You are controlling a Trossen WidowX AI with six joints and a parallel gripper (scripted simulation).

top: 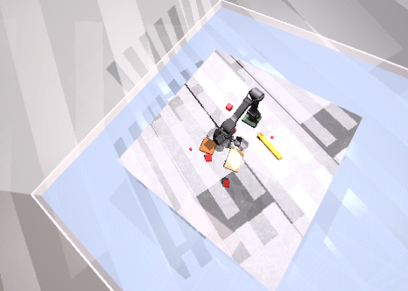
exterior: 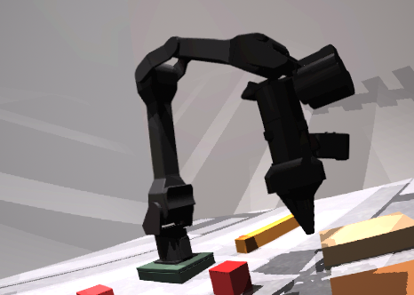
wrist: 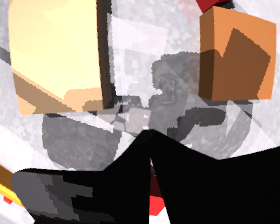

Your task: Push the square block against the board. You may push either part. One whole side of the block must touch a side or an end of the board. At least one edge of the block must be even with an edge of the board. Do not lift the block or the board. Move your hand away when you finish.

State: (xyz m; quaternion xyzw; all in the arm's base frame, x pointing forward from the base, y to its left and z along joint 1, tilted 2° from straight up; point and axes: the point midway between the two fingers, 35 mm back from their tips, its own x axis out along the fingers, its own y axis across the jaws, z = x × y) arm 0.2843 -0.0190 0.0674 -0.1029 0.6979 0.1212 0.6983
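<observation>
Right now the orange square block is 100 mm ahead of my gripper tip, 100 mm to the right of it and 50 mm below it. Also, from my gripper tip: pale tan block: 50 mm ahead, 110 mm to the left, 50 mm below; then long yellow-orange bar: 180 mm behind, 240 mm to the left, 50 mm below.
</observation>
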